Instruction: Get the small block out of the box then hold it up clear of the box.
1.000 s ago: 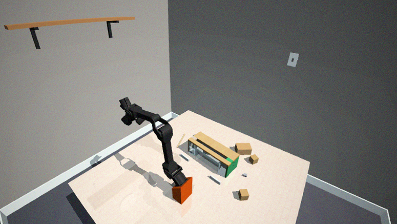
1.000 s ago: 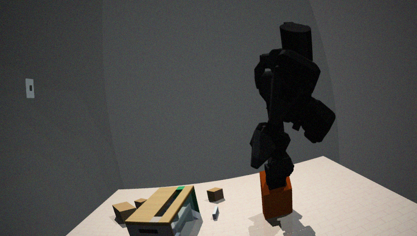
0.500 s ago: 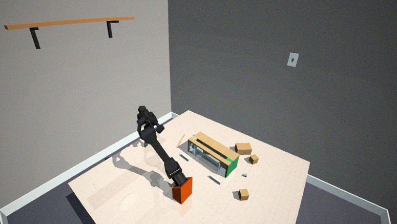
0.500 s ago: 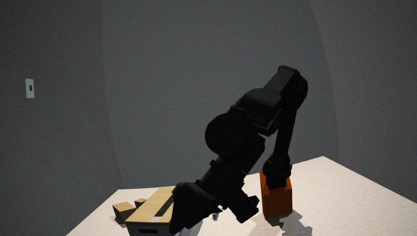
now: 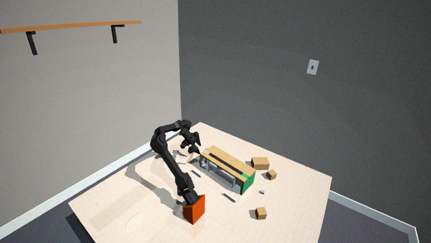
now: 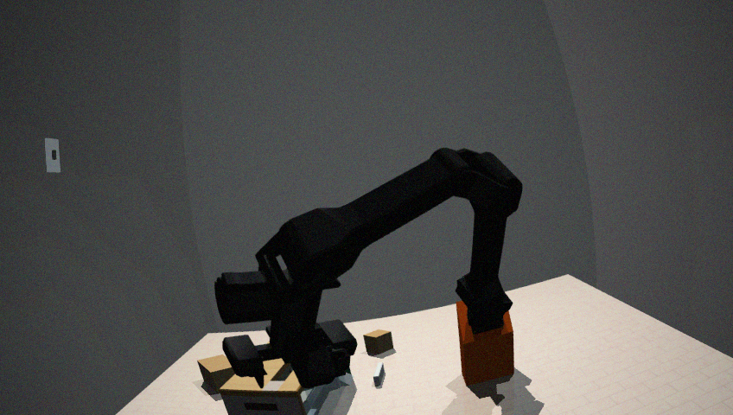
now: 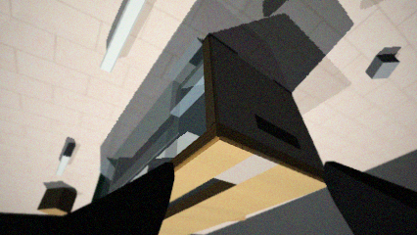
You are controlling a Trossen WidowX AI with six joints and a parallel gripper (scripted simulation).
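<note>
Right now the dark grey block is 20 mm ahead of my gripper tip, 190 mm to the right of it and 60 mm below it. Round my gripper tip: clear-fronted box (200 mm to the right, 90 mm below).
</note>
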